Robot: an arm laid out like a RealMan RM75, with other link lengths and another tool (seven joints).
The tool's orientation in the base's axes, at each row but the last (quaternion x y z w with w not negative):
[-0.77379, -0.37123, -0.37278, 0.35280]
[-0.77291, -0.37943, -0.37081, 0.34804]
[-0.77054, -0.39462, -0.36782, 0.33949]
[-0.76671, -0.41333, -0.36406, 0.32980]
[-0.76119, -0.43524, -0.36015, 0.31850]
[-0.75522, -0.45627, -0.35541, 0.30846]
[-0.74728, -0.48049, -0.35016, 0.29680]
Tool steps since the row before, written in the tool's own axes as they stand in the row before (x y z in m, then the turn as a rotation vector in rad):
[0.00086, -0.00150, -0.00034, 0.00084, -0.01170, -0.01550]
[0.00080, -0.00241, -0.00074, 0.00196, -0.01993, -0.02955]
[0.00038, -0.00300, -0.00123, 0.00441, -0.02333, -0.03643]
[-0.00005, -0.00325, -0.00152, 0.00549, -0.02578, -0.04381]
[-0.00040, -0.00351, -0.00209, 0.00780, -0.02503, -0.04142]
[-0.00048, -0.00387, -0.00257, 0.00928, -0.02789, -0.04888]
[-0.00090, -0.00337, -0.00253, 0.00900, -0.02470, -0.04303]
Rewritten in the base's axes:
[-0.00098, 0.00070, 0.00129, -0.01431, -0.00693, 0.01119]
[-0.00191, 0.00079, 0.00165, -0.02511, -0.01421, 0.02102]
[-0.00278, 0.00051, 0.00163, -0.02906, -0.01737, 0.02729]
[-0.00329, 0.00019, 0.00141, -0.03288, -0.02182, 0.03251]
[-0.00384, -0.00037, 0.00140, -0.03073, -0.01922, 0.03300]
[-0.00433, -0.00073, 0.00159, -0.03475, -0.02330, 0.03877]
[-0.00399, -0.00121, 0.00110, -0.03048, -0.02003, 0.03482]

